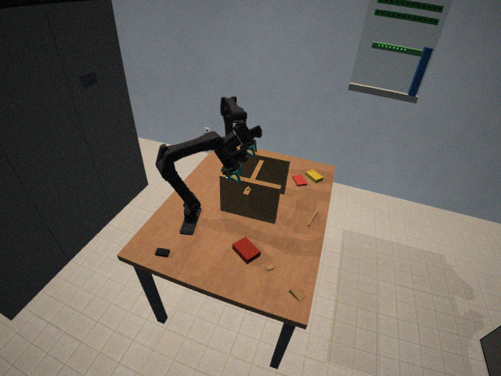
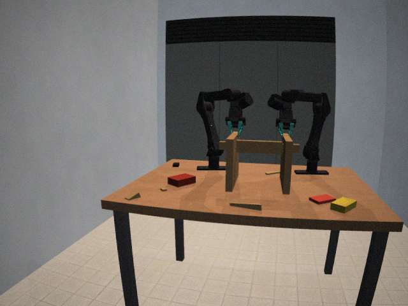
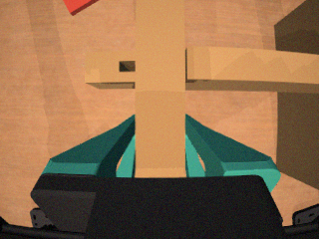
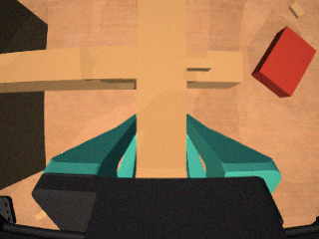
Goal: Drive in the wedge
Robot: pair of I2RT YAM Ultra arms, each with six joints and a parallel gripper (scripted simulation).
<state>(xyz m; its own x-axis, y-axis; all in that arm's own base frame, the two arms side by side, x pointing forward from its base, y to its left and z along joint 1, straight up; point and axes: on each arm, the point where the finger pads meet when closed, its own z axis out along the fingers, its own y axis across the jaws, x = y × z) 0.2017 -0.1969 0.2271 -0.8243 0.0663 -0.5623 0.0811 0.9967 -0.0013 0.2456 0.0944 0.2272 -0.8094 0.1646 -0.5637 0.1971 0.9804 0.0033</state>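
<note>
My right hand is 50 mm short of the rail, 130 mm to the right of it and 40 mm above it. Round my right hand: chip 250 mm ahead, 290 mm to the right, 220 mm below; black block 250 mm behind, 390 mm to the right, 220 mm below; flat red block 270 mm ahead, 420 mm to the left, 220 mm below.
Now: the rail 50 mm ahead of my left hand, 130 mm to the right of it and 40 mm below it. Round my left hand: chip 250 mm ahead, 550 mm to the right, 220 mm below; black block 250 mm behind, 640 mm to the right, 220 mm below; flat red block 270 mm ahead, 160 mm to the left, 220 mm below.
</note>
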